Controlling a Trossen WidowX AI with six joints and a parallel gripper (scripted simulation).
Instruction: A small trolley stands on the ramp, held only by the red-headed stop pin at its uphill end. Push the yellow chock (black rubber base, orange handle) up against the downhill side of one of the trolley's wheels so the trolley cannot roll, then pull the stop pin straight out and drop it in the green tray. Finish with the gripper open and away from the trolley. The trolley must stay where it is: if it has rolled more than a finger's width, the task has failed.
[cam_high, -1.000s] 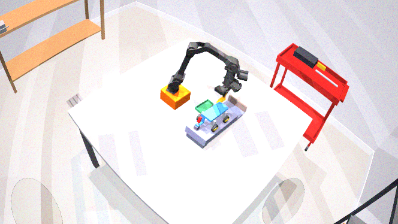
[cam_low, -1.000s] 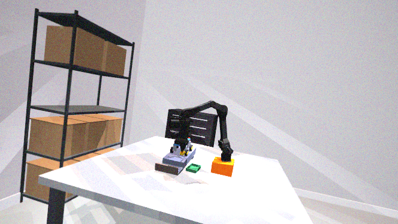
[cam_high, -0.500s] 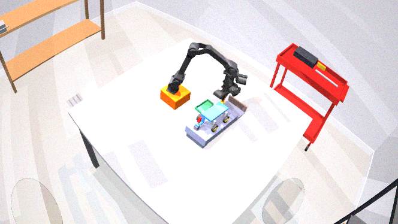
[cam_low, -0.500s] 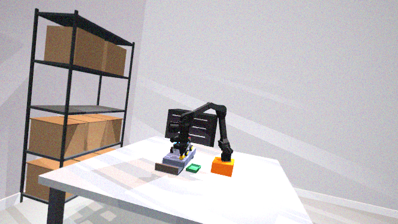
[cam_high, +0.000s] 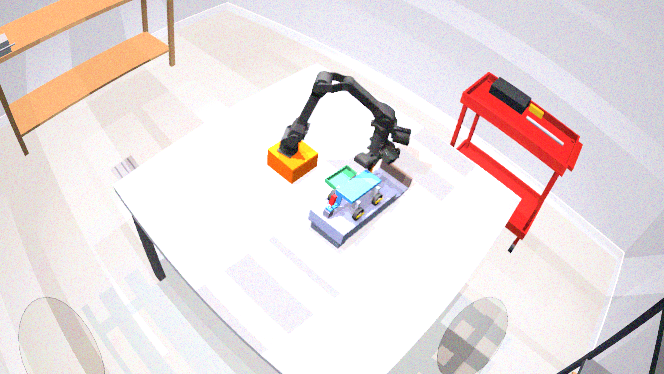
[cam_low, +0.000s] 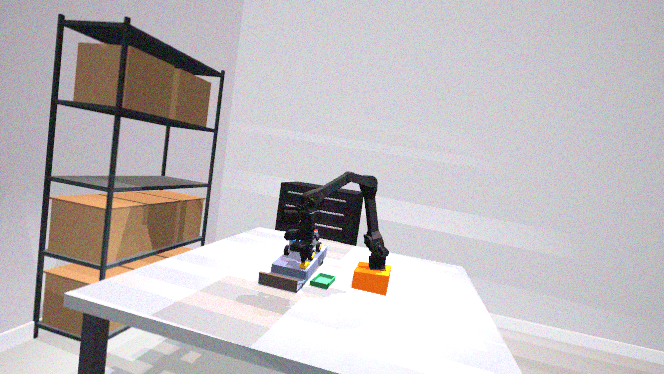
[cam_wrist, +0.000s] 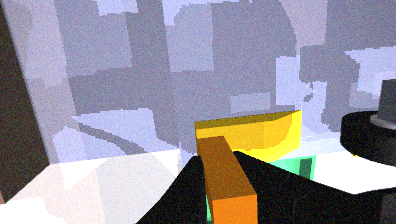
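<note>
The red-headed stop pin lies 20 mm behind my gripper tip, 270 mm to the right of it and 40 mm above it. The rest, counted from my gripper tip: brown stop board: 80 mm ahead, 100 mm to the left, 60 mm below; yellow chock: 20 mm to the right; green tray: 90 mm behind, 30 mm to the right, 90 mm below.
</note>
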